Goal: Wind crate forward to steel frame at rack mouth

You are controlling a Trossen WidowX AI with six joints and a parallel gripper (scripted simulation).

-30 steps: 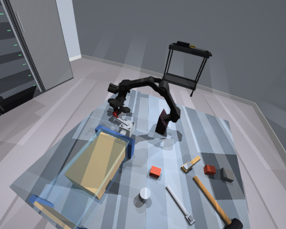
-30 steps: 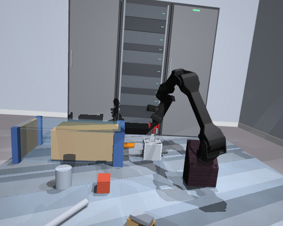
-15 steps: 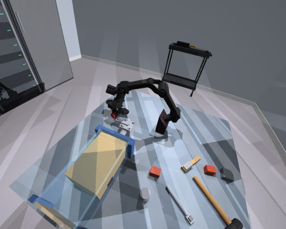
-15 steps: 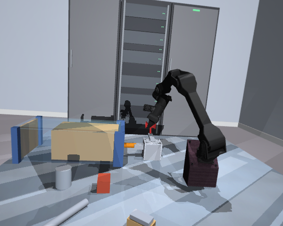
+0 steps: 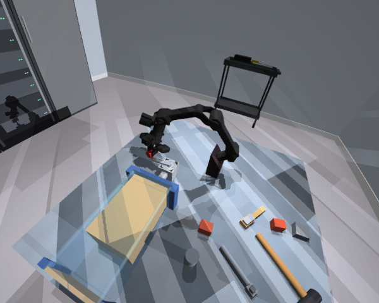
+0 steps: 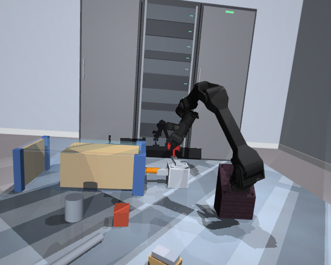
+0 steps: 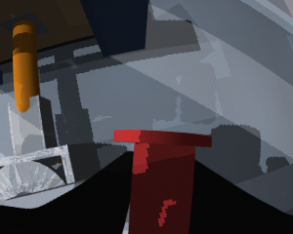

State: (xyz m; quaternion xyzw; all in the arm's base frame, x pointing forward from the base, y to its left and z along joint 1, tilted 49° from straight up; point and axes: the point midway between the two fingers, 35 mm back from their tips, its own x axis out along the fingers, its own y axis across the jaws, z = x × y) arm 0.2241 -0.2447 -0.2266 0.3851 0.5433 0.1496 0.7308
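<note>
The crank handle is 40 mm to the left of my gripper tip, 30 mm below it and 20 mm behind it. Also, from my gripper tip: red knob 20 mm behind; grey winch 100 mm below, 90 mm to the left, 50 mm behind; frame 120 mm to the left, 120 mm ahead, 20 mm below.
</note>
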